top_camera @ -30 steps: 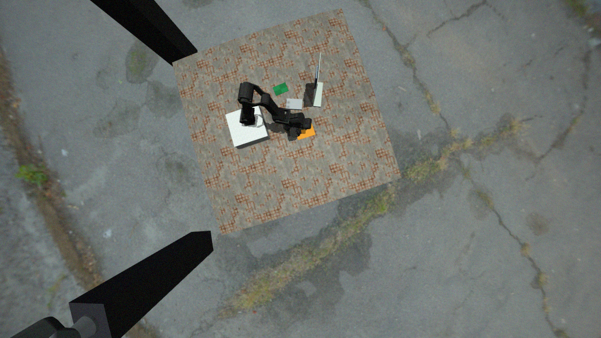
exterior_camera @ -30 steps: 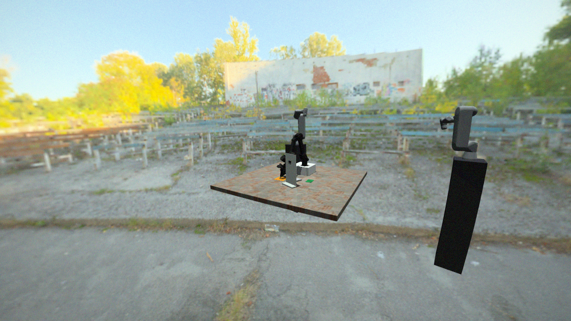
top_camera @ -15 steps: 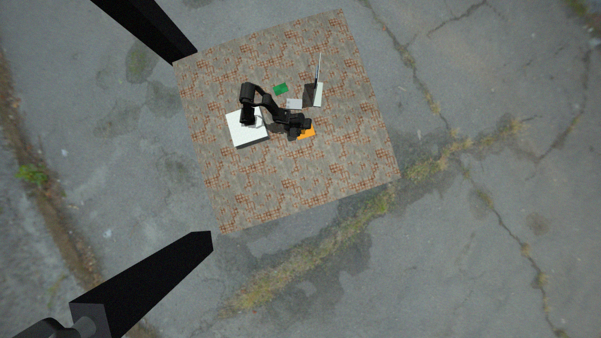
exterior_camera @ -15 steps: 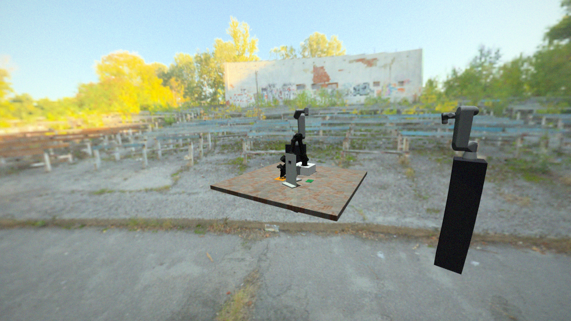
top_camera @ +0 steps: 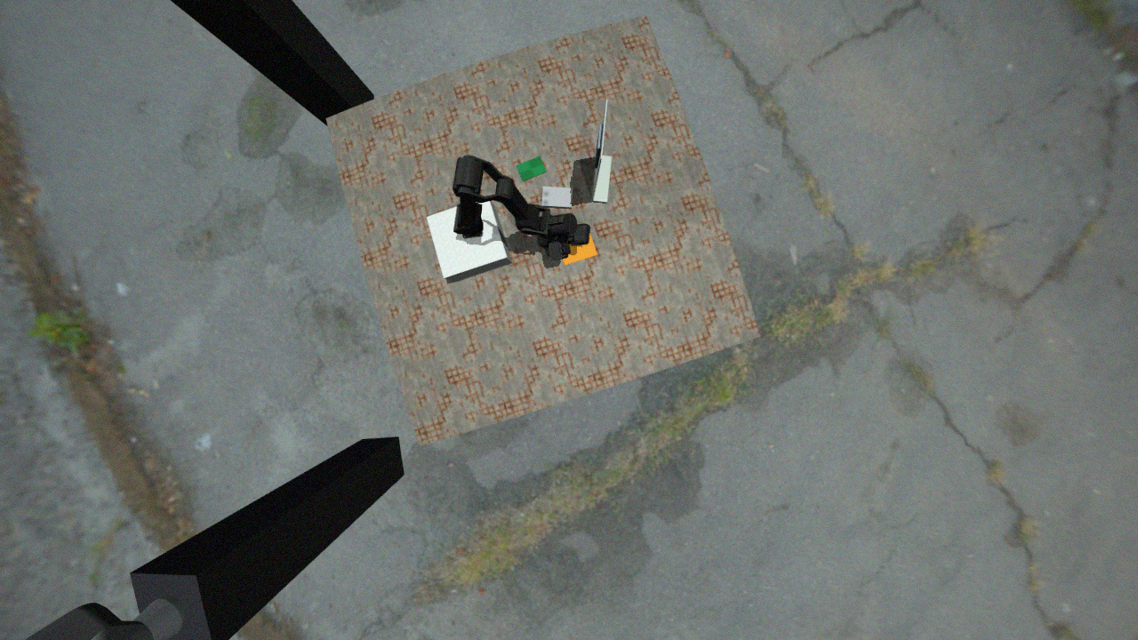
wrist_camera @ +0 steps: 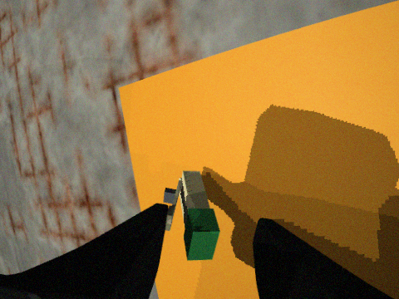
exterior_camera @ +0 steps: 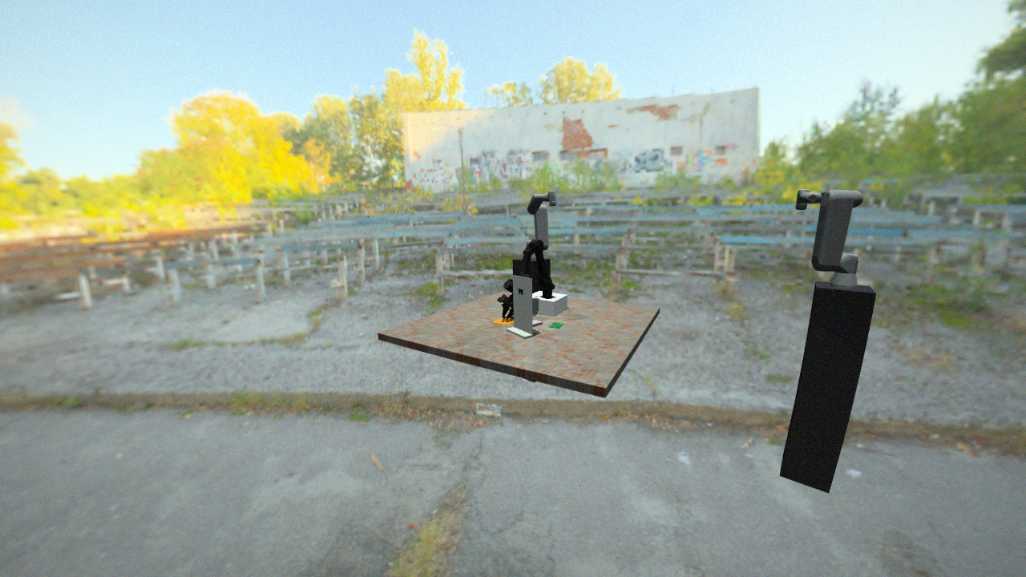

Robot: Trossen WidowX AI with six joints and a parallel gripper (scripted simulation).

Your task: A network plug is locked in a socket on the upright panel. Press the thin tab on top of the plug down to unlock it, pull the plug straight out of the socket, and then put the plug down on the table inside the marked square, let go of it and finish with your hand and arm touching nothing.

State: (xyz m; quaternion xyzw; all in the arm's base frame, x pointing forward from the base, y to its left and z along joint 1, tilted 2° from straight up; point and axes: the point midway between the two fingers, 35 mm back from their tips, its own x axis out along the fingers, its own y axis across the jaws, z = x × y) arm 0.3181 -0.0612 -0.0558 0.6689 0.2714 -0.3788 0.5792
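My gripper tip is now 1 cm short of the green network plug. The rest, counted from my gripper tip: upright panel (9 cm ahead, 22 cm to the left, 12 cm above); orange marked square (1 cm behind, 2 cm below); grey block (5 cm behind, 17 cm to the left, 1 cm below).
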